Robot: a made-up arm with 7 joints.
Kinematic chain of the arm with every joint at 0, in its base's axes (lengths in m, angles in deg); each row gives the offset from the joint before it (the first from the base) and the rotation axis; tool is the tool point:
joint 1: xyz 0 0 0.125 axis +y
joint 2: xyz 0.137 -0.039 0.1 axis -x
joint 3: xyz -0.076 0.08 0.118 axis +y
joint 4: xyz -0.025 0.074 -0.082 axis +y
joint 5: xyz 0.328 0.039 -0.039 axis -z
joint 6: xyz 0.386 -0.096 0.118 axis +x
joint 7: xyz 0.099 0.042 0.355 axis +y
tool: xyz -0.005 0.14 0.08
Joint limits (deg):
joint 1: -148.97..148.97
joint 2: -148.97..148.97
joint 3: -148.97..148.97
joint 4: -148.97..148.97
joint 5: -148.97..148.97
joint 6: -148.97..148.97
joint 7: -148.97..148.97
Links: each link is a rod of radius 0.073 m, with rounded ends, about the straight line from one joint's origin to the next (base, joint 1, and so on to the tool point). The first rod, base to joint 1, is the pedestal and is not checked.
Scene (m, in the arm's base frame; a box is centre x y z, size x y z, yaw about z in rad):
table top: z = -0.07
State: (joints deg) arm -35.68 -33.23 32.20 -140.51 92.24 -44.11 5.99
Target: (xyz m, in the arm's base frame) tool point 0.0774 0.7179 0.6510
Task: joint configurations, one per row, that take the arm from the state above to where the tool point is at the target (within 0.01 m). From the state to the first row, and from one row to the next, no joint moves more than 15 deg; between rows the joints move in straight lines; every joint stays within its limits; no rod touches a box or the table.
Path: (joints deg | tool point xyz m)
1: -32.13 -19.70 33.68 -137.46 90.76 -46.90 3.74 | -0.6668 -0.5389 0.4333
2: -28.59 -6.17 35.17 -134.41 89.29 -49.70 1.49 | -0.6651 -0.3981 0.6436
3: -25.04 7.36 36.65 -131.36 87.81 -52.49 -0.77 | -0.6135 -0.2120 0.8128
4: -21.49 20.89 38.13 -128.31 86.34 -55.29 -3.02 | -0.5164 0.0015 0.9224
5: -17.95 34.42 39.62 -125.26 84.86 -58.08 -5.27 | -0.3843 0.2215 0.9603
6: -14.40 47.95 41.10 -122.21 83.39 -60.88 -7.52 | -0.2309 0.4264 0.9231
7: -10.86 61.48 42.58 -119.16 81.91 -63.67 -9.77 | -0.0723 0.5971 0.8157
8: -7.31 75.01 44.07 -116.11 80.43 -66.47 -12.03 | 0.0775 0.7180 0.6509

